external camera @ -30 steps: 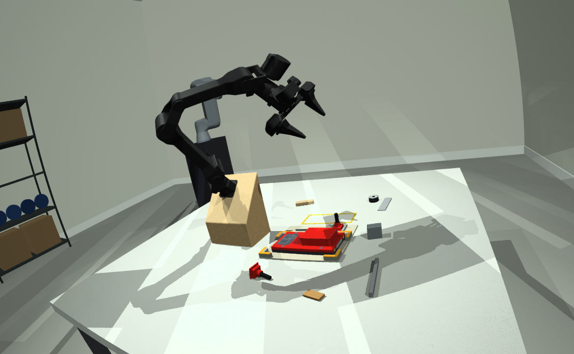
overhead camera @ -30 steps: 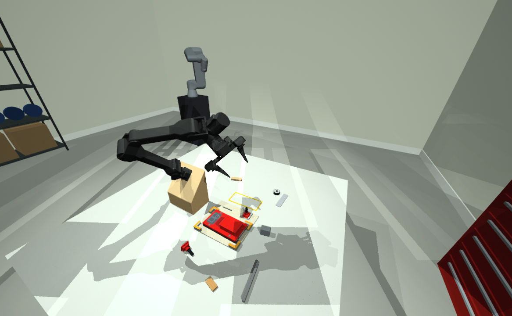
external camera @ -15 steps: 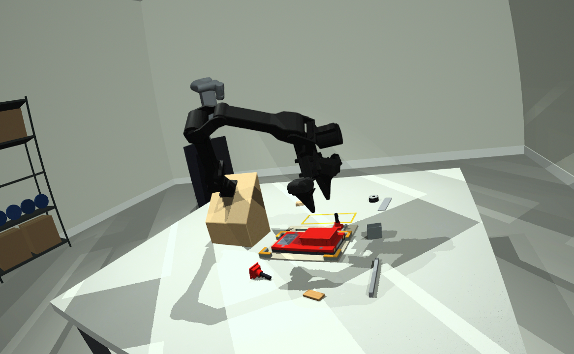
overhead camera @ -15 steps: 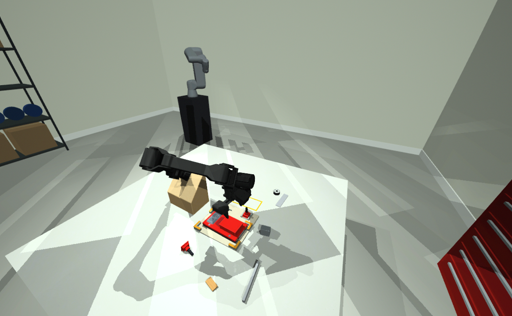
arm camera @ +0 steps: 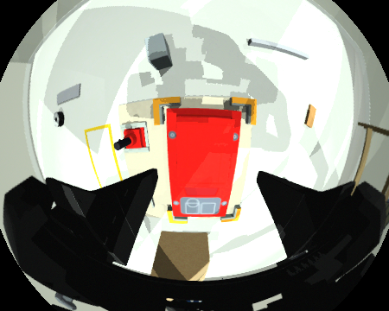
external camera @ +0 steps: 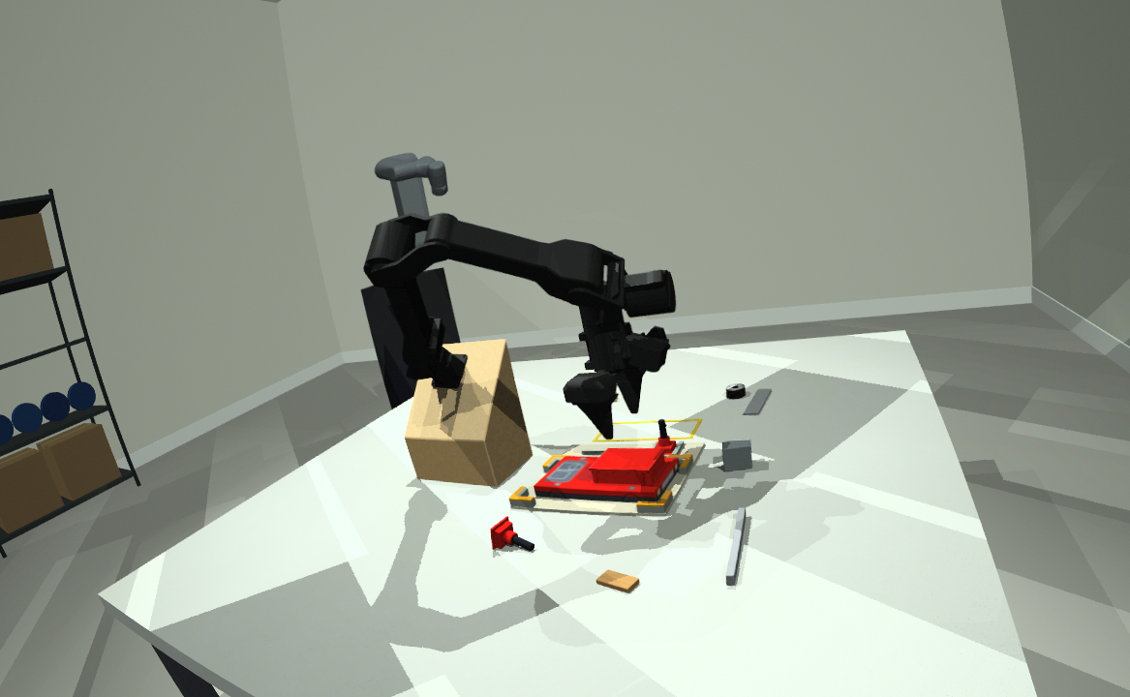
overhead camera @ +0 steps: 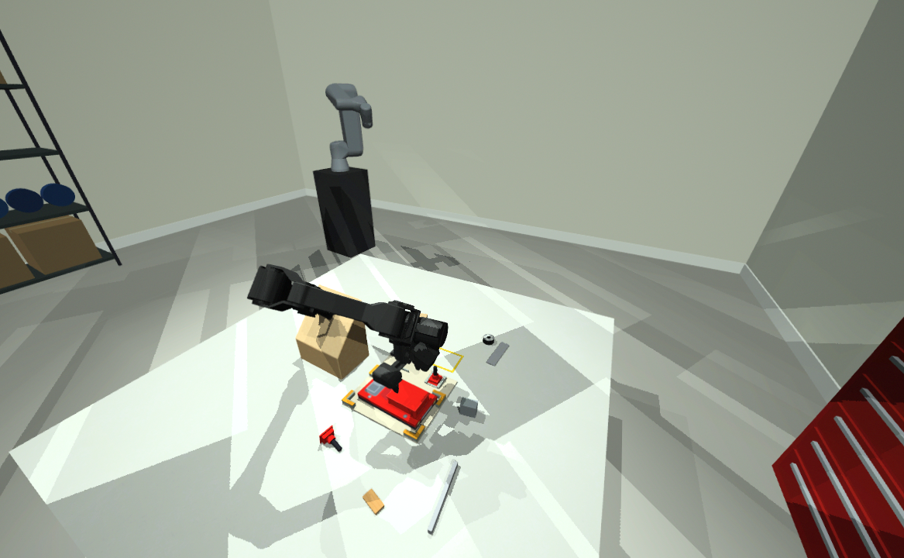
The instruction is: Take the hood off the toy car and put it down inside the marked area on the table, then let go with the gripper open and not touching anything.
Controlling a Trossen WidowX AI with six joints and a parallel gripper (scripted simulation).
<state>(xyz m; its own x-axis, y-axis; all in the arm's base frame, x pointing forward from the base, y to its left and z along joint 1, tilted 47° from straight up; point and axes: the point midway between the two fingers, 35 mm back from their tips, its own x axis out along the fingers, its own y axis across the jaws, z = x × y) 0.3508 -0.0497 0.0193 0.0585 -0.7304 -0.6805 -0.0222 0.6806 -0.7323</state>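
Now: the red hood 6 cm below my gripper tip. Round my gripper tip: grey bar 21 cm ahead, 14 cm to the right, 10 cm below; then grey cube 15 cm ahead, 8 cm below, 7 cm to the left; then wooden chip 23 cm to the right, 10 cm below, 9 cm ahead.
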